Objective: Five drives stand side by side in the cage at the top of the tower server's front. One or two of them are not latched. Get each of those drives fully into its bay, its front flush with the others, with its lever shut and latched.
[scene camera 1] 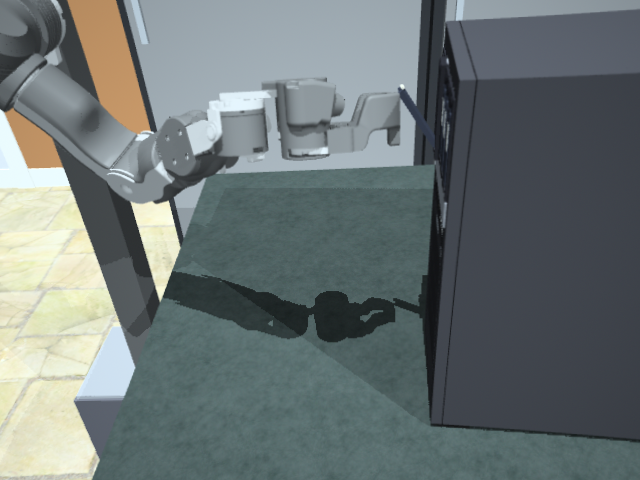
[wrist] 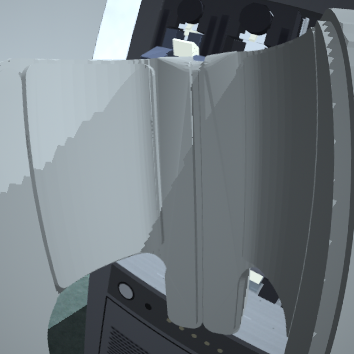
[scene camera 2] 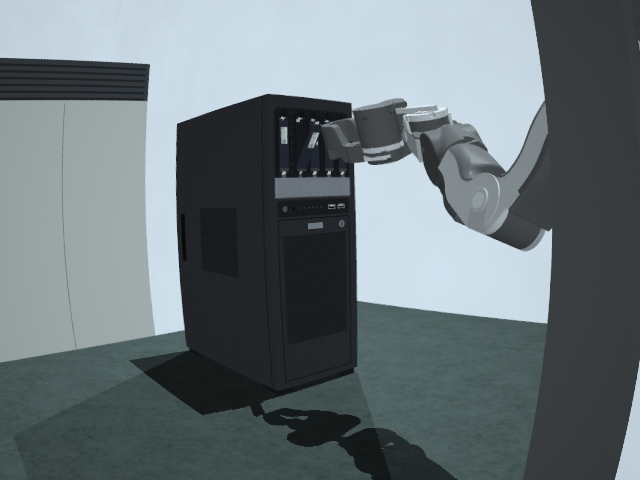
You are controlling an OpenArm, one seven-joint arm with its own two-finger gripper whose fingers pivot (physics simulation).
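Observation:
The tower server [scene camera 1: 542,248] [scene camera 2: 227,310] has five dark drives side by side in its top cage. In scene camera 2, the second drive from the left has its lever [scene camera 1: 416,113] [scene camera 2: 310,144] swung out, hinged at the bottom and tilted outward; its pale tip also shows just above the fingers in the wrist view. The leftmost drive's lever [scene camera 2: 283,147] stands upright. My gripper [scene camera 1: 393,135] [scene camera 2: 330,143] [wrist: 217,198] is shut and empty, in front of the cage. Its finger front is at or very near the lever tip; contact is unclear. The fingers partly hide the right-hand drives.
A light grey panel [scene camera 2: 312,188] and a control strip [scene camera 2: 312,207] lie below the cage. The server stands on a green table top [scene camera 1: 258,392] [scene camera 2: 454,341]. A dark post [scene camera 2: 578,258] stands at the right in scene camera 2. Grey cabinets [scene camera 2: 103,222] are at its left.

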